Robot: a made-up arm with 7 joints. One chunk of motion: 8 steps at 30 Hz.
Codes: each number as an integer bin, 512 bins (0 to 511) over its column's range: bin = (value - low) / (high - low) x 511, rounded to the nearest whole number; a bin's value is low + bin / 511 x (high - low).
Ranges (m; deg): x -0.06..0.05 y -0.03..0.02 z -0.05..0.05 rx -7..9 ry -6..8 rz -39..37
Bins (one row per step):
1: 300 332 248 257 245 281
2: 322 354 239 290 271 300
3: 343 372 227 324 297 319
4: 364 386 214 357 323 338
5: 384 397 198 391 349 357
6: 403 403 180 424 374 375
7: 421 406 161 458 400 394
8: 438 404 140 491 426 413
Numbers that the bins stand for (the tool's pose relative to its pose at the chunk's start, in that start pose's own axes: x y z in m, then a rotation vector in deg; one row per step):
1: 0.0046 0.0025 -0.0015 1.05 0.71 2.79
2: 0.0093 0.0046 -0.0032 2.08 1.42 5.62
3: 0.0138 0.0064 -0.0056 3.14 2.14 8.44
4: 0.0184 0.0078 -0.0081 4.18 2.85 11.27
5: 0.0227 0.0088 -0.0113 5.24 3.56 14.10
6: 0.0268 0.0094 -0.0148 6.28 4.25 16.77
7: 0.0306 0.0097 -0.0185 7.34 4.96 19.60
8: 0.0343 0.0095 -0.0226 8.37 5.67 22.42

